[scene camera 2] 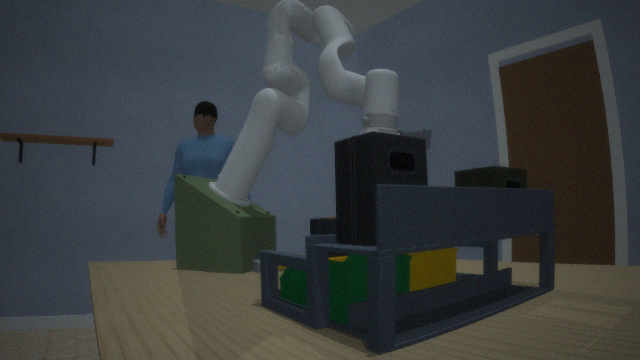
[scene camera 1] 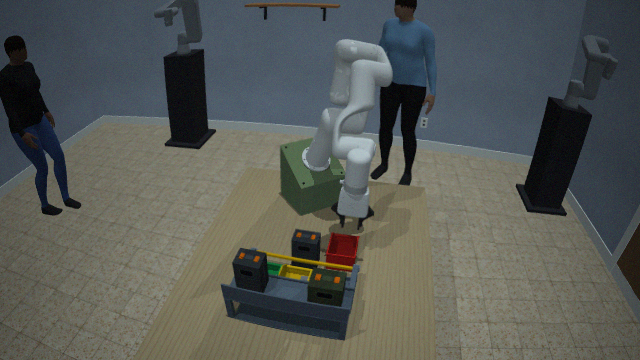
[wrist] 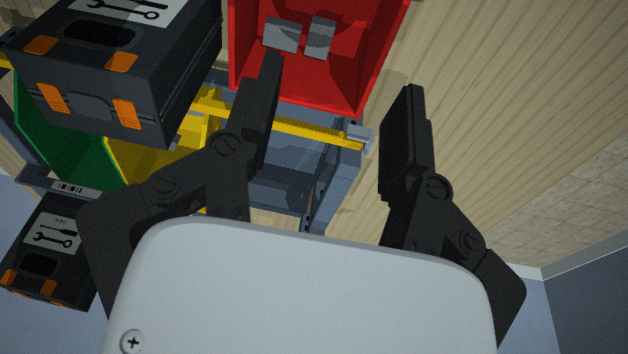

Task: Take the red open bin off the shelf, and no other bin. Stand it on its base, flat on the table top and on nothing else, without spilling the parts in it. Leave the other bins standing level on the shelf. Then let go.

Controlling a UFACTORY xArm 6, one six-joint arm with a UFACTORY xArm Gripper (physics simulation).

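Frame: origin at the arm's base, x ahead, y left, z up, level; metres.
Seen in the pictures: gripper, fingertip midpoint: (scene camera 1: pixel 350 226) (wrist: pixel 337 90); arm's base, origin of the base link: (scene camera 2: pixel 228 195) (scene camera 1: pixel 315 159).
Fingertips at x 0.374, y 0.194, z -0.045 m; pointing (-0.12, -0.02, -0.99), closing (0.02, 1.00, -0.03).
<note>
Pixels of each thing's top centre, then the offset from my fingertips to it.
- red open bin, middle of its top: (scene camera 1: pixel 344 240) dy -0.019, dx -0.005, dz -0.072 m
- green bin, middle of its top: (wrist: pixel 72 154) (scene camera 2: pixel 340 254) (scene camera 1: pixel 264 270) dy -0.255, dx +0.217, dz -0.066 m
- yellow bin, middle of its top: (wrist: pixel 158 172) (scene camera 2: pixel 393 249) (scene camera 1: pixel 294 275) dy -0.154, dx +0.216, dz -0.066 m
- olive toolbox, middle of its top: (scene camera 2: pixel 491 168) (scene camera 1: pixel 327 278) dy -0.032, dx +0.322, dz +0.052 m
The red open bin (scene camera 1: pixel 343 246) (wrist: pixel 305 82) is on the robot's side of the shelf (scene camera 1: pixel 280 299) (scene camera 2: pixel 465 215) (wrist: pixel 340 175), close to its yellow rail (scene camera 1: pixel 300 260) (wrist: pixel 312 132). It looks upright, and two grey parts lie in it in the wrist view. Its base is hidden. My gripper (scene camera 1: pixel 351 227) (wrist: pixel 337 90) is open and empty, above the bin and apart from it; it is hidden in scene camera 2. A green bin (scene camera 1: pixel 274 270) (scene camera 2: pixel 347 280) (wrist: pixel 75 157) and a yellow bin (scene camera 1: pixel 295 273) (scene camera 2: pixel 433 270) (wrist: pixel 145 160) are in the shelf, partly hidden.
A dark toolbox (scene camera 1: pixel 306 245) (wrist: pixel 110 100) stands left of the red bin. Another dark toolbox (scene camera 1: pixel 250 270) (scene camera 2: pixel 370 185) (wrist: pixel 50 245) and an olive toolbox (scene camera 1: pixel 326 288) (scene camera 2: pixel 490 177) stand on top of the shelf. The green robot base (scene camera 1: pixel 312 195) (scene camera 2: pixel 215 240) is behind.
</note>
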